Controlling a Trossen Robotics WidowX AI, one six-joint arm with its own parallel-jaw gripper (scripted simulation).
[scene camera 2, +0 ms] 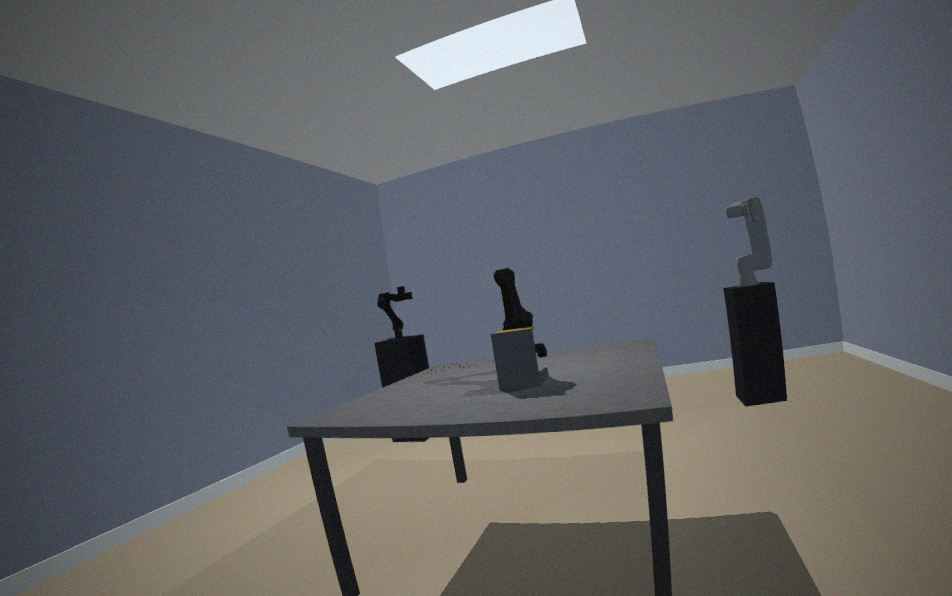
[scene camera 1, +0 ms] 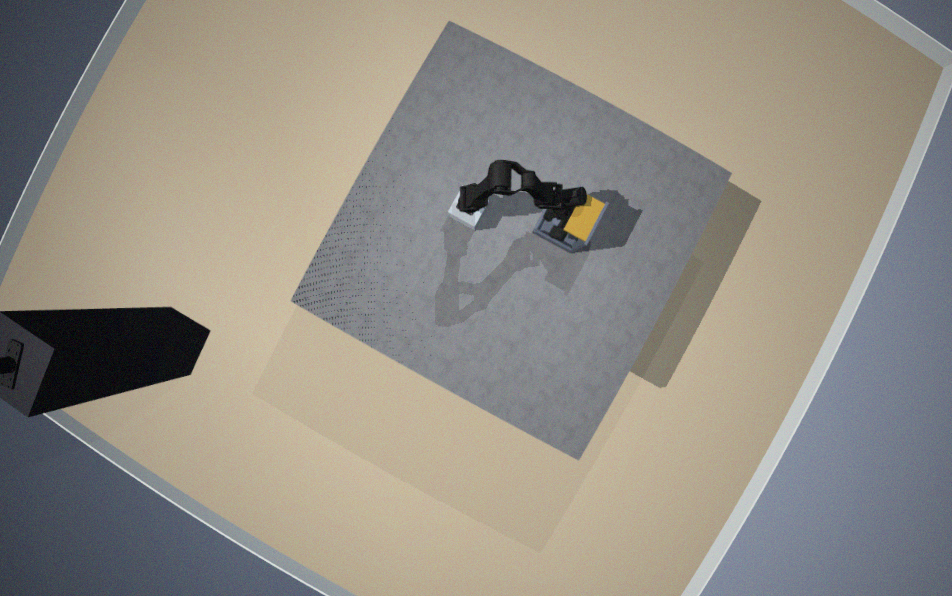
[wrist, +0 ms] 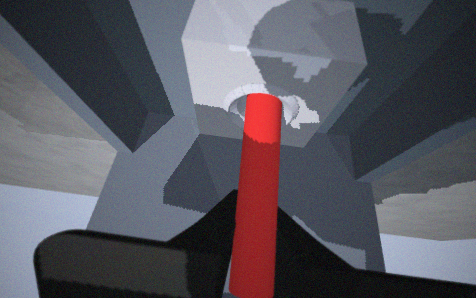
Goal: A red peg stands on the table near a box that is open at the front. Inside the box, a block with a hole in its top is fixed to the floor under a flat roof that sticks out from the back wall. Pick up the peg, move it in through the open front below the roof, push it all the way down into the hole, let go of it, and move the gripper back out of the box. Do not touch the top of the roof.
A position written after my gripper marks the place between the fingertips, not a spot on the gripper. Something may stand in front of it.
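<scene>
My gripper [wrist: 246, 199] is visible in the wrist view, as is a box wall [wrist: 69, 54].
</scene>
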